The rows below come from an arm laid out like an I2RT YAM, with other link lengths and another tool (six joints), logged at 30 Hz.
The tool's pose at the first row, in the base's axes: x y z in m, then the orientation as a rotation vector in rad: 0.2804, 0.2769, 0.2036, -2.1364, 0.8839, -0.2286
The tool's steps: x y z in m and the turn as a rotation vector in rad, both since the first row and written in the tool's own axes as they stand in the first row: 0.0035, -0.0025, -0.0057, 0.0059, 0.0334, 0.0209; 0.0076, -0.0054, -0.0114, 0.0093, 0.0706, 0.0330; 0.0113, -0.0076, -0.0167, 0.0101, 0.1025, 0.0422; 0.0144, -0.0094, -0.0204, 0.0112, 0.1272, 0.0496; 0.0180, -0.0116, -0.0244, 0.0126, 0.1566, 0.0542; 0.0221, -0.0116, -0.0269, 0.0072, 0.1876, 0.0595; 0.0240, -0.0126, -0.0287, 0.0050, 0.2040, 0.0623; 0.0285, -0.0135, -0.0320, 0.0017, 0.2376, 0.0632; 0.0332, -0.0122, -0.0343, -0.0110, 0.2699, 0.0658
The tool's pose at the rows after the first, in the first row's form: 0.2818, 0.2722, 0.2088, -2.1224, 0.9233, -0.2566; 0.2839, 0.2673, 0.2142, -2.1145, 0.9562, -0.2923; 0.2855, 0.2626, 0.2189, -2.1098, 0.9837, -0.3228; 0.2871, 0.2591, 0.2223, -2.1052, 1.0051, -0.3464; 0.2892, 0.2553, 0.2261, -2.1014, 1.0260, -0.3769; 0.2912, 0.2510, 0.2273, -2.1032, 1.0508, -0.4063; 0.2923, 0.2491, 0.2290, -2.1033, 1.0636, -0.4222; 0.2947, 0.2445, 0.2313, -2.1046, 1.0844, -0.4578; 0.2965, 0.2395, 0.2313, -2.1135, 1.1094, -0.4879
